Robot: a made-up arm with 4 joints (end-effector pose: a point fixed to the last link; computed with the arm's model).
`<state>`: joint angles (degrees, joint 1 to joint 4).
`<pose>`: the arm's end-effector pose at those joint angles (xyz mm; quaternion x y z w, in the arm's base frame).
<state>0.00 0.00 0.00 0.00</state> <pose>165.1 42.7 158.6 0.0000 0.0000 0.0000 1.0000</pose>
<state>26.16 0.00 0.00 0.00</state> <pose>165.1 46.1 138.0 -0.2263 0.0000 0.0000 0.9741</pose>
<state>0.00 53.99 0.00 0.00</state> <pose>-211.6 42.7 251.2 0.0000 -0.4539 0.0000 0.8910</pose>
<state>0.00 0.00 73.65 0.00</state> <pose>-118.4 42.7 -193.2 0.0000 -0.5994 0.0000 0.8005</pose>
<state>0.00 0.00 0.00 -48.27</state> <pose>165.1 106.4 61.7 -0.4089 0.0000 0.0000 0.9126</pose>
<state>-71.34 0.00 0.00 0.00</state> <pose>165.1 -2.9 187.2 0.5831 0.0000 0.0000 0.8124</pose>
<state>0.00 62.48 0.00 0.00</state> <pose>-271.9 42.7 232.2 0.0000 -0.5186 0.0000 0.8550</pose>
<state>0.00 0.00 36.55 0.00</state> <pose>-34.1 42.7 31.3 0.0000 -0.3136 0.0000 0.9496</pose>
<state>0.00 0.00 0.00 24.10</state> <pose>165.1 -12.8 179.4 0.2088 0.0000 0.0000 0.9780</pose>
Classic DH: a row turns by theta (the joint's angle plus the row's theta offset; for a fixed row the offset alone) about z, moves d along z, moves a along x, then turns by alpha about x. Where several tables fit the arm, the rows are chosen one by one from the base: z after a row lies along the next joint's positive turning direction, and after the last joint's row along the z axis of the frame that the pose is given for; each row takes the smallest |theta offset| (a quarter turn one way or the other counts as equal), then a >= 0, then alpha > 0; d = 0 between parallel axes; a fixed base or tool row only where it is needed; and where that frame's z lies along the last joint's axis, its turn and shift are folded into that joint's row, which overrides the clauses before.
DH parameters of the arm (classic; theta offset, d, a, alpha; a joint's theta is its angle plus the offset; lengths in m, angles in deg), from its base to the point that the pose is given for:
base (fixed): -90 0.1411 0 90
joint 1: -90 0.1141 0.3059 -90
joint 2: 83.6 0 0.3747 0
joint 3: -83.6 0.0336 -0.2456 -90
joint 4: 90 -0.0932 0.0763 -90
tool (fixed): -90 0.1196 0 0

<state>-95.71 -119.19 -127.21 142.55</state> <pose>-475.4 787.7 52.1 -0.4783 0.7678 -0.3326 0.2665</pose>
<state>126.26 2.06 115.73 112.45</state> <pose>63.7 -335.2 601.9 -0.0621 0.4197 0.7463 0.5129</pose>
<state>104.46 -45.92 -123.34 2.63</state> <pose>275.2 -926.5 341.7 -0.0726 0.5916 -0.8008 0.0590</pose>
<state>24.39 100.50 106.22 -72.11</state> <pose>36.7 62.4 27.6 -0.1724 0.8898 0.3936 0.1539</pose>
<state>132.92 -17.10 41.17 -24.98</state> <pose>13.2 -204.7 213.9 -0.9599 -0.1226 0.1686 0.1875</pose>
